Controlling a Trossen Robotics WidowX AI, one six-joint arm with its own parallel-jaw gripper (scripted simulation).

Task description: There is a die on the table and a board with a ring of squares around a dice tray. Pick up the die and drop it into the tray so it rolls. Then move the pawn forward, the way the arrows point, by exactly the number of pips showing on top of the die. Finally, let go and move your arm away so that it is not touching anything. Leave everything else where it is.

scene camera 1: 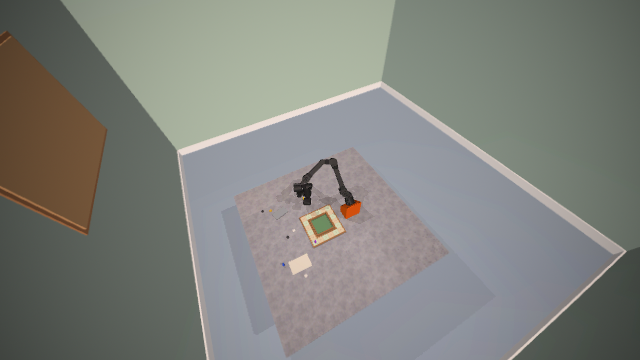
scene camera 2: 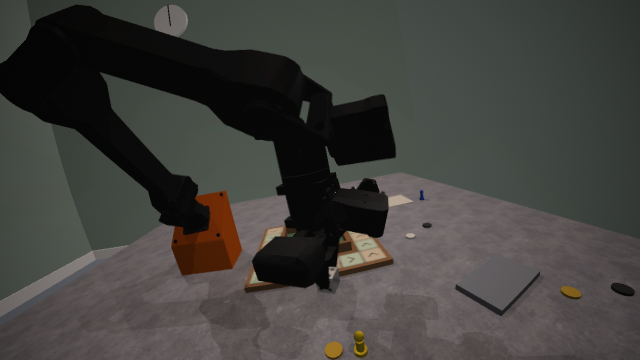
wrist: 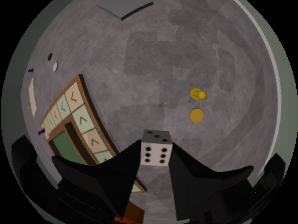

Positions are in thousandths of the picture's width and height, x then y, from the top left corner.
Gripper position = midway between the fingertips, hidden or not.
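Note:
My gripper (scene camera 2: 513, 782), visible too in the wrist view (wrist: 522, 650), holds a white die.

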